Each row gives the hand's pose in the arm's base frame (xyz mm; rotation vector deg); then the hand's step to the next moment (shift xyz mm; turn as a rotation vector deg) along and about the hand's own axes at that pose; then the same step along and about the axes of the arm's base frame.
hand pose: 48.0 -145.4 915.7 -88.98 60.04 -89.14
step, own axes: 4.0 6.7 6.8 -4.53 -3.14 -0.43
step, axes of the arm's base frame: 6.1 -7.0 -4.6 -0.01 5.46 0.85
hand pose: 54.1 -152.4 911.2 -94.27 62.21 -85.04
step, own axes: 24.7 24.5 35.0 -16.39 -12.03 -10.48
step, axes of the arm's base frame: 31.3 -34.8 -15.7 -8.77 20.55 4.90
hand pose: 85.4 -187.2 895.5 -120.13 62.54 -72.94
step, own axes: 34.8 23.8 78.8 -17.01 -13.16 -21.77
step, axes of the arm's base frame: 69.2 -43.8 -35.8 -18.44 21.95 10.70
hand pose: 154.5 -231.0 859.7 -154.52 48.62 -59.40
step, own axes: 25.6 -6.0 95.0 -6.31 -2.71 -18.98
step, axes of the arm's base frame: 80.1 -16.3 -55.1 -14.93 7.17 11.53
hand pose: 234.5 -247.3 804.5 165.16 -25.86 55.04
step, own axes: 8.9 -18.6 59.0 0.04 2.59 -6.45
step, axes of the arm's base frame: 46.3 6.2 -41.5 -4.45 -1.47 5.13
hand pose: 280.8 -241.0 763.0 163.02 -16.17 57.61
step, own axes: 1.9 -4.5 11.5 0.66 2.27 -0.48
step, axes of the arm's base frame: 9.4 2.2 -7.9 -0.27 -2.23 0.88
